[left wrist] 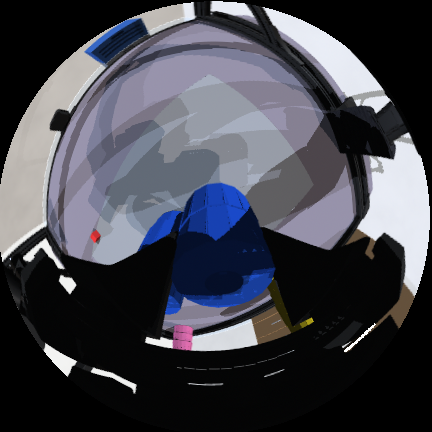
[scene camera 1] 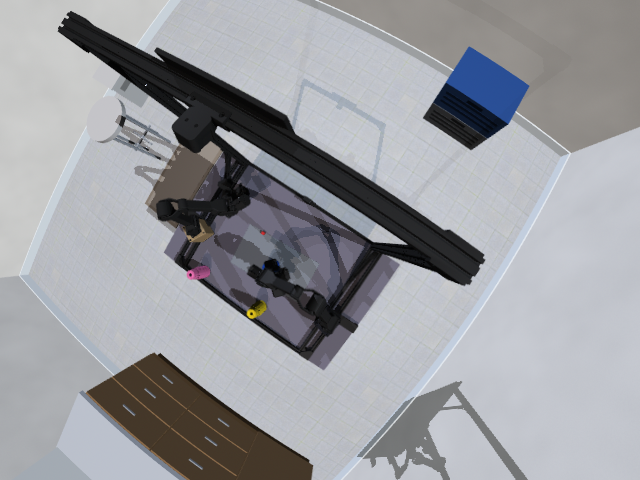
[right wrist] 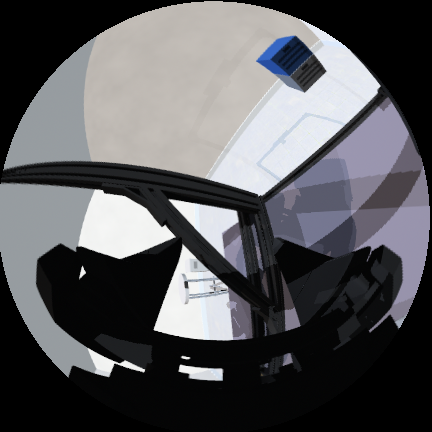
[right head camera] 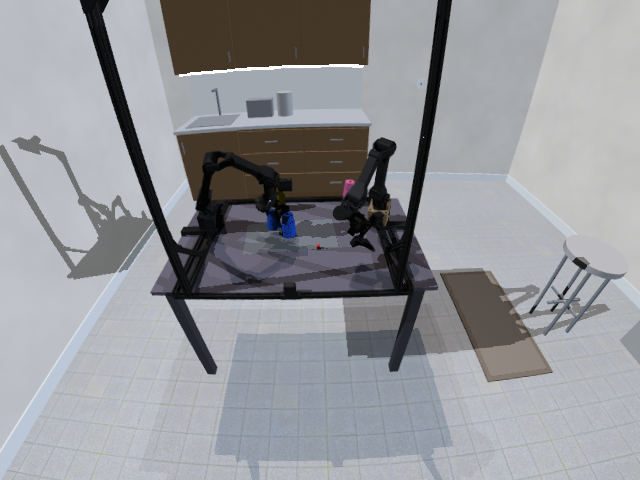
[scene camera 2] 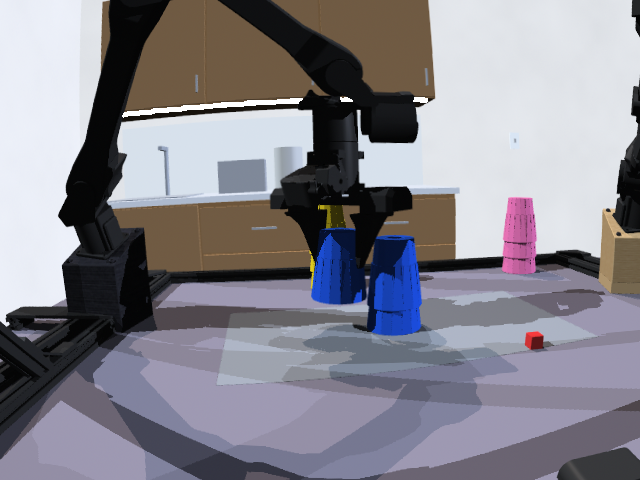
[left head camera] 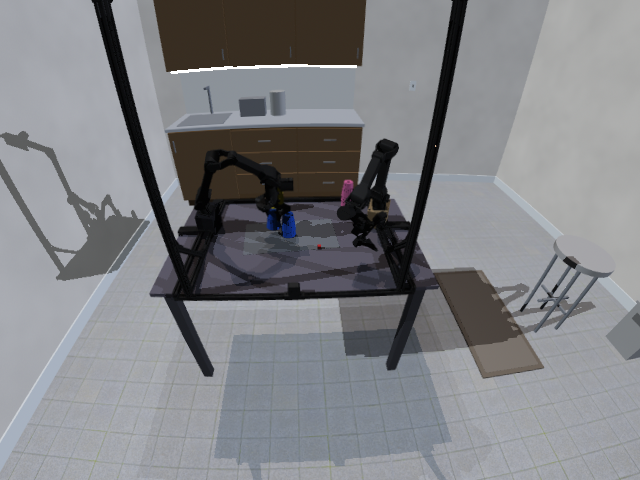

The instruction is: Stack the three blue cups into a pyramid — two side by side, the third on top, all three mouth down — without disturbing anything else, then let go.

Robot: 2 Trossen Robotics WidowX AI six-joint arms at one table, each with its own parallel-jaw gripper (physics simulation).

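Frame: origin at the left arm's base, x up, y ahead, z left, level; millimetres.
Seen in the pictures: left gripper, fingertip midpoint: (left wrist: 219, 234) (right head camera: 273, 219) (scene camera 2: 338, 265) (left head camera: 273, 219); right gripper, fingertip midpoint: (scene camera 1: 235, 178) (right wrist: 228, 242) (right head camera: 380, 244) (left head camera: 383, 244); left arm's base, origin of the base link: (scene camera 1: 327, 323) (right head camera: 208, 210) (scene camera 2: 103, 245) (left head camera: 206, 209); right arm's base, origin of the base link: (scene camera 1: 193, 230) (right head camera: 379, 204) (scene camera 2: 634, 222) (left head camera: 379, 205).
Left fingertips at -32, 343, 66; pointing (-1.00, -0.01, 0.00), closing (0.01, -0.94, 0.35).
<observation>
Offsets run from my left fingertips to a thing's top centre, as dx, dy, dz. Level surfaces: height alone.
Two blue cups {+34, +73, +15} (left head camera: 288, 226) (right head camera: 288, 226) (scene camera 2: 395, 289) (left wrist: 162, 229) stand nested mouth down on the pale mat {dx -85} (scene camera 2: 253, 361). My left gripper (scene camera 2: 338, 262) (left wrist: 219, 234) is shut on the third blue cup {+47, +3, -3} (left head camera: 271, 220) (scene camera 2: 337, 276) (left wrist: 217, 215), held upright and mouth down. In scene camera 2 the held cup is low, just left of and behind the nested pair. I cannot tell whether its rim touches the table, or whether it touches the pair. My right gripper (left head camera: 365, 241) (right wrist: 228, 242) is open and empty, over the right side of the table in the left head camera.
A yellow cup stack {+66, -79, +218} (scene camera 1: 256, 308) (scene camera 2: 330, 215) stands behind my left gripper. A pink cup stack {+66, +284, +397} (left head camera: 347, 192) (scene camera 1: 198, 272) (scene camera 2: 519, 235) stands at the back right in scene camera 2. A small red cube {-69, +248, -44} (left head camera: 318, 246) (scene camera 2: 534, 340) (left wrist: 95, 236) lies right of the nested cups there.
</observation>
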